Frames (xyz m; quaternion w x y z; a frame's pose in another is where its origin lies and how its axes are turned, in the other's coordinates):
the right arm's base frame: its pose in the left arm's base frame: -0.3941 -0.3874 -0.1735 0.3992 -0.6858 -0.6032 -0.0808
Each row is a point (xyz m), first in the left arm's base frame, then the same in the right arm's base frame.
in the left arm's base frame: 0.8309 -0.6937 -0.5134
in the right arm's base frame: -0.1174 1.2312 -0.4246
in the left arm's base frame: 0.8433 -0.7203 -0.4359
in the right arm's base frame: -0.0885 1.2062 -0.4981
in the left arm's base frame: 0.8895 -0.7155 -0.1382
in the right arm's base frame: 0.1035 1.1136 -0.7111
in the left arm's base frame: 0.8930 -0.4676 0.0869
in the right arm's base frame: 0.4268 1.0269 -0.7029
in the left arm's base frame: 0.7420 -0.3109 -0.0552
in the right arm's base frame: 0.4230 0.9635 -0.4509
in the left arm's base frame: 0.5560 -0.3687 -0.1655
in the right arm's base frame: 0.2654 0.8446 -0.3455
